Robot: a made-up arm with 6 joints. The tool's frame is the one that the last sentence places. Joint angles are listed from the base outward.
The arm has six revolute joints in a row. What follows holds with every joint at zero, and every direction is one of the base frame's.
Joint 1 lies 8 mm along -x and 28 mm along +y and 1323 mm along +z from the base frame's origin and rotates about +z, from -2.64 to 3.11 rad.
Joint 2 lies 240 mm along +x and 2 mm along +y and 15 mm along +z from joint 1 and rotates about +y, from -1.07 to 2.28 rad.
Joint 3 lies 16 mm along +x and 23 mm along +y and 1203 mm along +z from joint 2 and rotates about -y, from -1.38 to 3.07 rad.
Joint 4 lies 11 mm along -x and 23 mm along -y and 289 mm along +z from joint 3 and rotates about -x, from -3.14 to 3.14 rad.
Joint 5 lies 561 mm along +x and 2 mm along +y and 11 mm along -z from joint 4 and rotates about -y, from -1.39 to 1.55 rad.
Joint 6 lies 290 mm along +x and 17 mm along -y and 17 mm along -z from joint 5 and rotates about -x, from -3.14 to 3.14 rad.
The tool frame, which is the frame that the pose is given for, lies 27 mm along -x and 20 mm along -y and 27 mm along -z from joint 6; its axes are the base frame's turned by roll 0.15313, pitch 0.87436 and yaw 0.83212 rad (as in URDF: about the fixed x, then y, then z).
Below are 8 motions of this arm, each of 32 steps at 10 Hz.
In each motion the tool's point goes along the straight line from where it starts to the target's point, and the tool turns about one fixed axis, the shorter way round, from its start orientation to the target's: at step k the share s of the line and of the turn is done. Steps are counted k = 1, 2, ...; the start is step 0. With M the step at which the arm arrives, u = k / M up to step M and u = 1 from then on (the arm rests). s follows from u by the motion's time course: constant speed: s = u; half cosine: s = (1 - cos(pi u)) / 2; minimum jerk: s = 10 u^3 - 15 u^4 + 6 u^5.
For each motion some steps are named. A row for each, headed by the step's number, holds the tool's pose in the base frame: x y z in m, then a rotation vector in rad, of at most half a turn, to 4 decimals.
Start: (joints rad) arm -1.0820 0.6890 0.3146 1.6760 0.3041 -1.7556
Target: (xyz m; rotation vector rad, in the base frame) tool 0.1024 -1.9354 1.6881 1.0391 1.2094 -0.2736
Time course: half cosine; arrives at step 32
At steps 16, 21, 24, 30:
16: 0.5029 -1.7704 1.9497 0.7777 1.1177 -0.0600
21: 0.3141 -1.8482 1.8264 0.9010 1.1630 -0.1594
24: 0.2197 -1.8871 1.7647 0.9626 1.1843 -0.2099
30: 0.1101 -1.9322 1.6931 1.0341 1.2078 -0.2694

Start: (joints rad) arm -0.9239 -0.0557 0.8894 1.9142 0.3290 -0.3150
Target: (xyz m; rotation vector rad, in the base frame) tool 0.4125 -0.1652 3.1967 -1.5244 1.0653 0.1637
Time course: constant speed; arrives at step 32
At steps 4, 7, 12, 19, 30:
4: 0.2916 -0.2699 3.3556 -1.4018 1.1749 -1.1693
7: 0.3046 -0.2587 3.3386 -1.4342 1.1770 -1.0264
12: 0.3262 -0.2400 3.3102 -1.4777 1.1727 -0.7874
19: 0.3564 -0.2138 3.2705 -1.5169 1.1511 -0.4526
30: 0.4039 -0.1727 3.2081 -1.5286 1.0822 0.0697

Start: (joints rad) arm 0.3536 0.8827 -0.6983 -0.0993 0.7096 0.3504
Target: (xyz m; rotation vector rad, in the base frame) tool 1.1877 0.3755 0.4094 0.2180 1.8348 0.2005
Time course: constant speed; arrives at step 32
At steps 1, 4, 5, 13, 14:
1: 1.4916 0.5228 1.2845 -0.5003 1.8106 0.9608
4: 1.4622 0.5085 1.1998 -0.4291 1.8258 0.8885
5: 1.4524 0.5038 1.1716 -0.4054 1.8302 0.8643
13: 1.3740 0.4658 0.9458 -0.2173 1.8544 0.6693
14: 1.3642 0.4610 0.9175 -0.1939 1.8560 0.6448

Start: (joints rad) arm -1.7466 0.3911 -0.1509 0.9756 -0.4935 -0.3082
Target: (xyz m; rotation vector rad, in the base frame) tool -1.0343 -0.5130 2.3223 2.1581 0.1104 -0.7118
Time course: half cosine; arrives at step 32
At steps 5, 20, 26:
5: -0.4594 -1.3410 2.2382 1.3291 1.6545 -0.7479
20: -0.8457 -0.7846 2.2947 1.9692 0.6588 -0.7584
26: -0.9828 -0.5871 2.3148 2.1152 0.2632 -0.7279

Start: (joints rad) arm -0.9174 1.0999 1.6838 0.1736 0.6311 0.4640
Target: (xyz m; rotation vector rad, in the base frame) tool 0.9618 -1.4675 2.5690 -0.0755 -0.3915 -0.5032
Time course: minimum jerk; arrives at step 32
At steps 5, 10, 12, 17, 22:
5: 1.0323 -1.3725 2.6427 -0.8691 0.3259 -0.8805
10: 1.0214 -1.3872 2.6313 -0.7475 0.2093 -0.8295
12: 1.0144 -1.3966 2.6241 -0.6701 0.1365 -0.7957
17: 0.9939 -1.4243 2.6026 -0.4389 -0.0754 -0.6886
22: 0.9749 -1.4499 2.5827 -0.2240 -0.2647 -0.5814

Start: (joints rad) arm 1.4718 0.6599 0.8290 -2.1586 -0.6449 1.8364
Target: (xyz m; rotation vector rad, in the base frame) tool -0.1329 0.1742 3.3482 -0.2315 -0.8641 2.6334
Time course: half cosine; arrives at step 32
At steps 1, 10, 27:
1: 0.0028 1.7178 2.7528 -0.6397 -0.0824 2.7115
10: -0.0271 1.3777 2.8840 -0.5532 -0.2581 2.7150
27: -0.1249 0.2656 3.3130 -0.2566 -0.8193 2.6447

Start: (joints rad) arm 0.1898 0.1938 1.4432 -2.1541 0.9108 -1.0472
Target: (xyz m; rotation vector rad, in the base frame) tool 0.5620 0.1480 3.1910 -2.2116 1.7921 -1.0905
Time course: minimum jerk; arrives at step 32
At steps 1, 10, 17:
1: 0.5467 -0.0048 3.2878 -1.6493 1.7647 -1.4829
10: 0.5495 0.0227 3.2704 -1.7529 1.7765 -1.4212
17: 0.5553 0.0805 3.2337 -1.9678 1.7918 -1.2787

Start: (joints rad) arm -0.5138 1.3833 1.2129 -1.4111 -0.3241 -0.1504
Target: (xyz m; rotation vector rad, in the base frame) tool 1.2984 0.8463 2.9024 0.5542 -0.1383 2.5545
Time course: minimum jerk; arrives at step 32
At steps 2, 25, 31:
2: 2.0056 -0.9510 1.6494 1.3338 0.1234 0.9200
25: 1.3504 0.7142 2.8103 0.6413 -0.1155 2.4457
31: 1.2986 0.8458 2.9020 0.5546 -0.1382 2.5541

